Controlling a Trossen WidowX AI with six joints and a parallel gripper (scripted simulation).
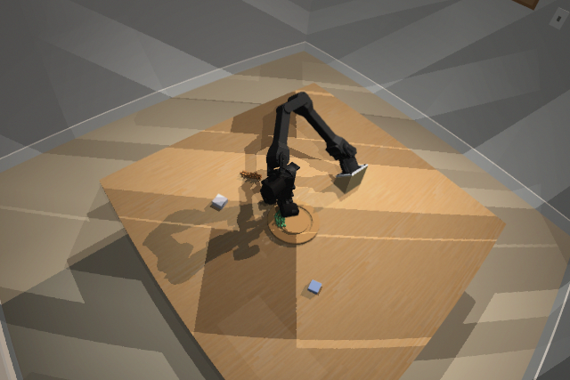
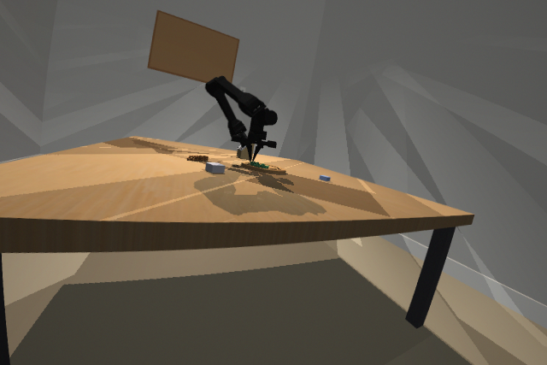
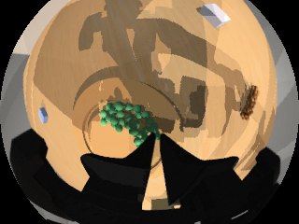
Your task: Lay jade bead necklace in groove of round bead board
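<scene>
The round wooden bead board is 2 cm behind my gripper tip, 6 cm to the left of it and 1 cm below it. From my gripper tip the other things lie so: blue block (8 cm ahead, 32 cm to the left, 2 cm below); then pale grey block (19 cm ahead, 15 cm to the right, 1 cm below).
</scene>
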